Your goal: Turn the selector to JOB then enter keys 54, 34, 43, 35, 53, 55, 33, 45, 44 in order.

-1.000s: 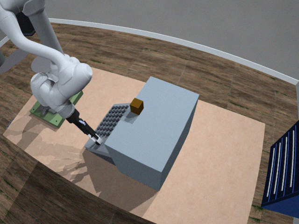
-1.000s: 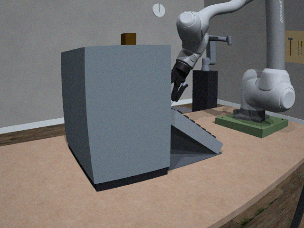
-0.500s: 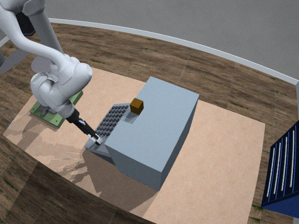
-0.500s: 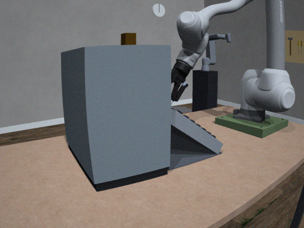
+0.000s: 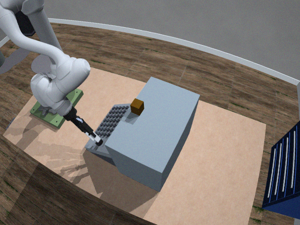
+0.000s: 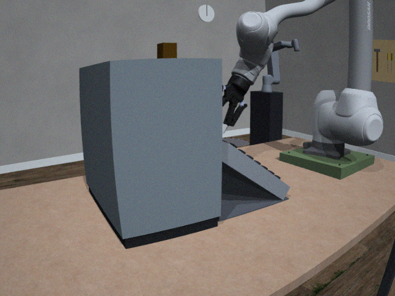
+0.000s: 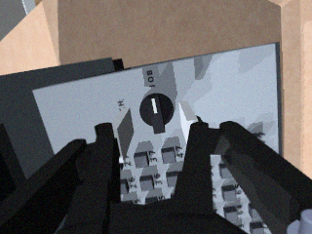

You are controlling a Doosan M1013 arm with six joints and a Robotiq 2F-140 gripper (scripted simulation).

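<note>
Now: hand 4 cm above the black selector knob, 3 cm short of it and 1 cm to the left of it. Round my hand: key: 18 cm to the left, 7 cm ahead, 5 cm below.
</note>
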